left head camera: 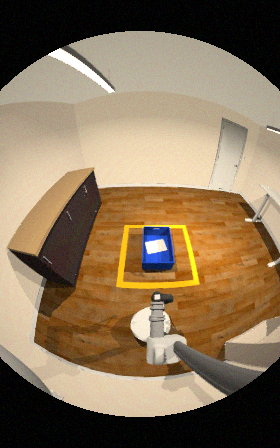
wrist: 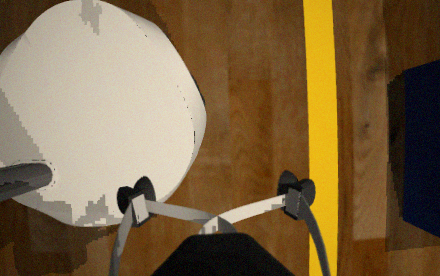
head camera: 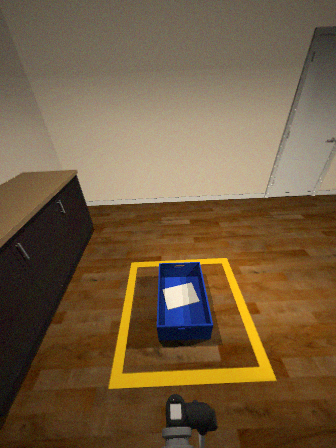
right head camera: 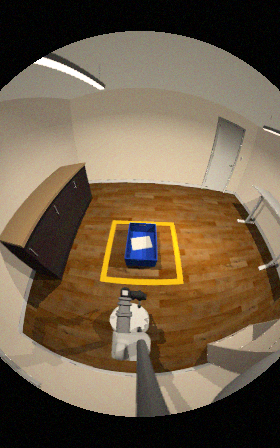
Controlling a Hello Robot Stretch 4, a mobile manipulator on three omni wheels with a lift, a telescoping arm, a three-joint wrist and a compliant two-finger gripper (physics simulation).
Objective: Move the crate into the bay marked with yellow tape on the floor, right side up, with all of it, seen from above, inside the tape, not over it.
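Places are measured from the robot's base along level axes (x right, y ahead, z up), in metres.
Where they show: gripper, fingertip midpoint: (wrist: 216,190); robot's base, link origin: (left head camera: 149,323) (wrist: 117,119) (right head camera: 130,319).
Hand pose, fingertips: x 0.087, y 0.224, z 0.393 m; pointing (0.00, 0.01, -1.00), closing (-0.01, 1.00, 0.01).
Observation:
Things, the pixels of their top centre, and the offset from my fingertips. "spot": a spot on its surface instead.
- blue crate, top centre: (head camera: 181,289) (right head camera: 141,238) (left head camera: 157,242) dx +0.008, dy +0.805, dz -0.200 m
- white sheet, top centre: (head camera: 180,295) (right head camera: 140,242) (left head camera: 155,245) dx +0.004, dy +0.879, dz -0.396 m
- Yellow tape, surface spot: (wrist: 322,125) spot: dx -0.057, dy +0.278, dz -0.420 m
A blue crate (head camera: 185,333) (left head camera: 158,259) (right head camera: 141,258) (wrist: 425,150) stands upright on the floor, with a white sheet (head camera: 180,296) (left head camera: 156,246) (right head camera: 141,243) inside it. Yellow tape (head camera: 192,377) (left head camera: 157,285) (right head camera: 142,281) (wrist: 322,125) surrounds it. The crate's far end is close to the far strip; its raised rim hides part of that edge, so the exact gap cannot be told. Floor shows between crate and tape at left, right and near sides. My gripper (wrist: 216,190) is open and empty, above the floor on the near side of the crate, apart from it.
My round white base (left head camera: 142,325) (wrist: 100,110) is just outside the near strip. A dark cabinet (head camera: 45,260) (left head camera: 67,235) with a wooden top stands at the left. A door (head camera: 305,120) is at the far right. Table legs (right head camera: 255,207) stand along the right wall.

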